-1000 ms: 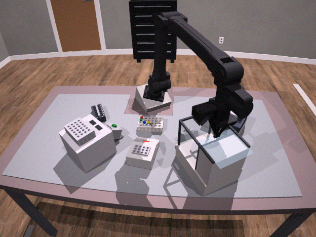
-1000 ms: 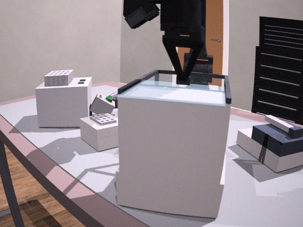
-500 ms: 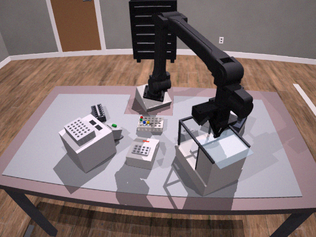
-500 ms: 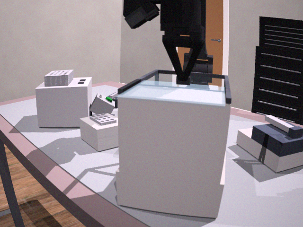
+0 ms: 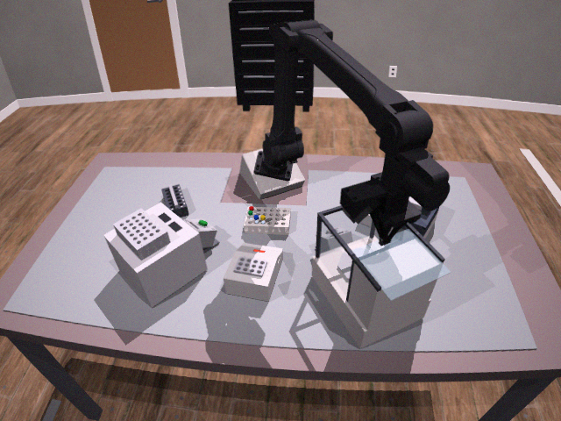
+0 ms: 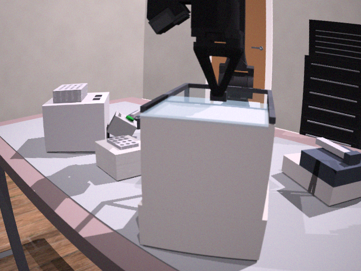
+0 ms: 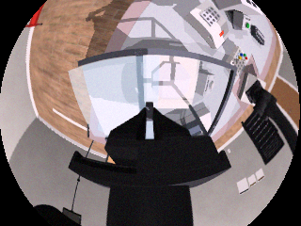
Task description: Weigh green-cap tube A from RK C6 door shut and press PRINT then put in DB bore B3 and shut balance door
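My gripper is now 2 cm to the right of the glass door pane, 2 cm short of it and 1 cm above it. Also, from my hand: dry block: 30 cm to the right, 19 cm below, 5 cm behind; spectrophotometer: 31 cm behind, 16 cm below, 9 cm to the left; tube rack RK: 30 cm to the right, 25 cm behind, 21 cm below.
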